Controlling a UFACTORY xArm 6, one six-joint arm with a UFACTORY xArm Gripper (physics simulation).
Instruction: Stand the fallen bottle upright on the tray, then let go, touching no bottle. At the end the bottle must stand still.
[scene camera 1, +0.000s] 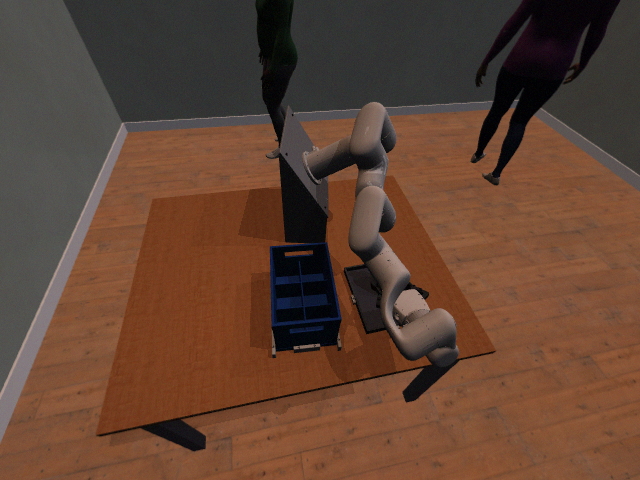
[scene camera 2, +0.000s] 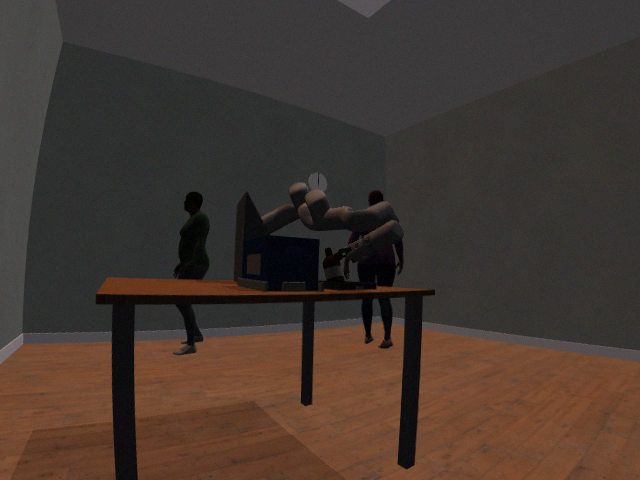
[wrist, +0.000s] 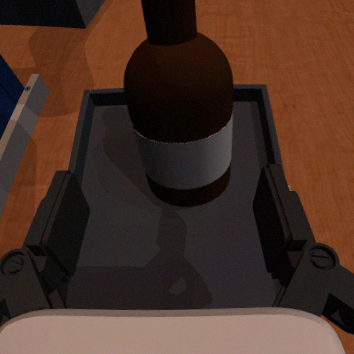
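Where they show: gripper, fingertip midpoint: (scene camera 2: 343, 259) (wrist: 168, 187); arm's base, link origin: (scene camera 1: 311, 168) (scene camera 2: 259, 228).
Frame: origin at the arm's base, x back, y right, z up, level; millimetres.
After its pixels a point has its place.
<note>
The brown bottle with a pale label (scene camera 2: 333, 271) @(x -383, y -188, z -198 mm) (wrist: 180, 100) @(x -370, y -210, z -146 mm) has its base down at the tray (scene camera 1: 363, 299) @(x -408, y -141, z -259 mm) (scene camera 2: 361, 285) @(x -519, y -229, z -248 mm) (wrist: 112, 245) @(x -436, y -154, z -259 mm). In scene camera 2 it leans to the left, neck up, not quite upright. In the wrist view its neck points to the top edge, away from my gripper, and its tip is cut off. My gripper (scene camera 2: 341, 253) @(x -422, y -210, z -147 mm) (wrist: 168, 187) @(x -422, y -210, z -147 mm) is wide open, one finger to each side, with no finger seen touching the bottle. In scene camera 1 the arm hides the bottle and most of the gripper.
A blue divided crate (scene camera 1: 305, 321) @(x -548, y 75, z -89 mm) (scene camera 2: 292, 263) @(x -552, y 77, z -175 mm) stands beside the tray, with pale brackets (scene camera 1: 307, 348) @(x -564, y 70, z -237 mm) (wrist: 22, 120) @(x -321, y -34, z -243 mm) at its foot. A dark slanted robot mount (scene camera 1: 305, 217) @(x -129, y 33, z -119 mm) (scene camera 2: 241, 237) @(x -46, y 103, z -54 mm) stands behind it. Two people (scene camera 1: 279, 56) (scene camera 1: 542, 56) stand beyond the table (scene camera 1: 191, 310) @(x -383, y 437, z -264 mm).
</note>
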